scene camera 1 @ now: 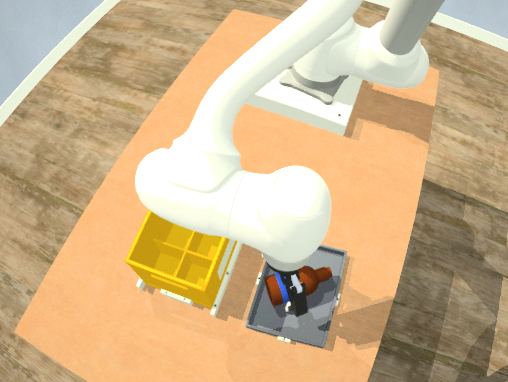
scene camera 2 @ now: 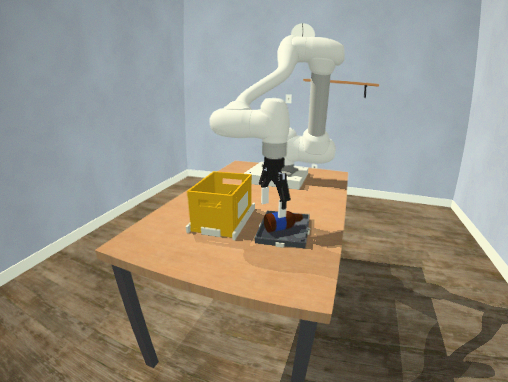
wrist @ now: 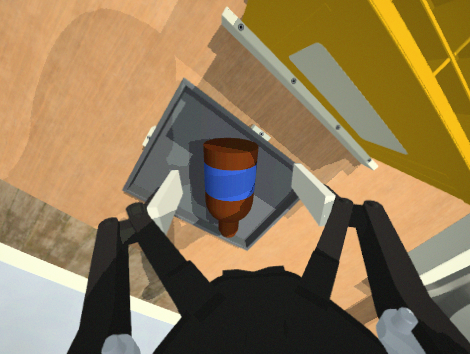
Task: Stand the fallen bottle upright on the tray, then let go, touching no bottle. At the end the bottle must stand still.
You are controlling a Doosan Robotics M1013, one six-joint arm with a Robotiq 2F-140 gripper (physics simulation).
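Frame: origin at the arm's base, x ahead, y left, z up, level; millimetres.
Where they show: gripper, fingertip midpoint: (scene camera 1: 280, 280) (scene camera 2: 273, 209) (wrist: 237, 178); arm's base, link origin: (scene camera 1: 314, 78) (scene camera 2: 281, 171) (wrist: 455, 285).
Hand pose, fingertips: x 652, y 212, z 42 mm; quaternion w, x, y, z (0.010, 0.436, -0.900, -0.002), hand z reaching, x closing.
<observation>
Things, the pixels of their centre, and the offset from my fingertips.
- brown bottle with a blue band, body centre: (wrist: 229, 193) (scene camera 1: 300, 281) (scene camera 2: 284, 220) dx -35, dy +39, dz -52 mm
- tall yellow crate with dividers, body centre: (wrist: 426, 21) (scene camera 1: 193, 235) (scene camera 2: 222, 201) dx +2, dy -231, dz -6 mm
- white rail, body centre: (wrist: 312, 104) (scene camera 1: 234, 258) (scene camera 2: 244, 219) dx -17, dy -134, dz -79 mm
The brown bottle with a blue band (scene camera 1: 310, 280) (scene camera 2: 280, 224) (wrist: 230, 185) lies on its side in the grey tray (scene camera 1: 320, 320) (scene camera 2: 282, 239) (wrist: 200, 117). In the wrist view its base is towards the top and its neck towards the bottom, near a tray corner. My gripper (scene camera 2: 273, 202) (wrist: 237, 178) is open and empty, pointing down just above the bottle. In the wrist view one white finger pad shows on each side of the bottle, apart from it. In scene camera 1 the arm hides one finger, and the near finger covers part of the bottle.
A tall yellow crate with dividers (scene camera 1: 160, 281) (scene camera 2: 210, 217) (wrist: 350, 30) stands beside the tray, with a white rail (scene camera 1: 220, 300) (scene camera 2: 242, 225) (wrist: 300, 88) along its side facing the tray. Small white holders sit at the tray's edges. The robot's white base plate (scene camera 1: 300, 111) is further back.
</observation>
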